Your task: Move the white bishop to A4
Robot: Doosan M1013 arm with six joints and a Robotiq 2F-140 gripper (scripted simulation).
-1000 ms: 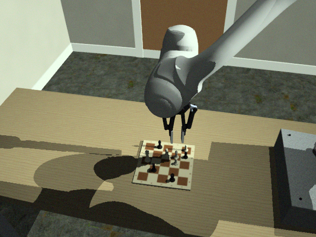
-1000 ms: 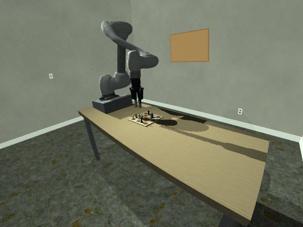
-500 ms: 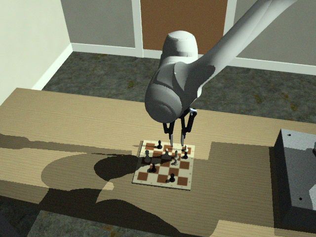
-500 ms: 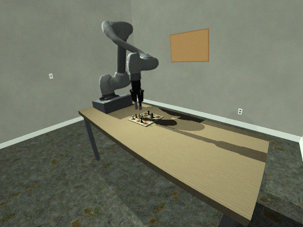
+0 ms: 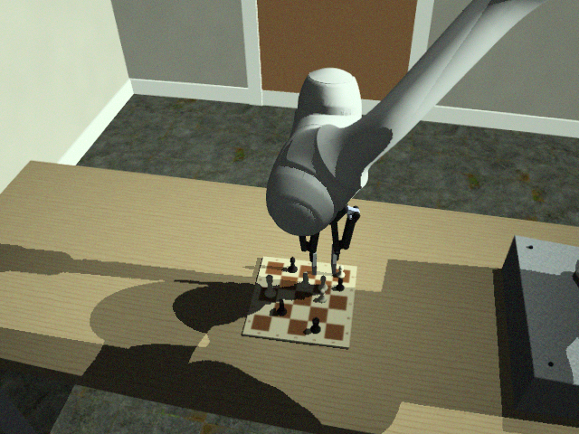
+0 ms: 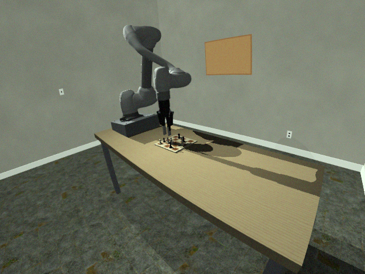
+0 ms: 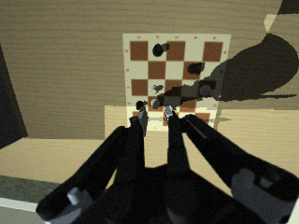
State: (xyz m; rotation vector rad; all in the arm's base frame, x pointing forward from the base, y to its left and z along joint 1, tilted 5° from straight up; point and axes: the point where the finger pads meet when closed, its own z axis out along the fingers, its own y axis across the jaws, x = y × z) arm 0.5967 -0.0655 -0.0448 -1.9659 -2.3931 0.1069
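Right now my hand is 70 mm above the white bishop. From my hand the other things lie so: chessboard 100 mm below, 40 mm ahead, 30 mm to the left; black pawn 80 mm below, 40 mm behind.
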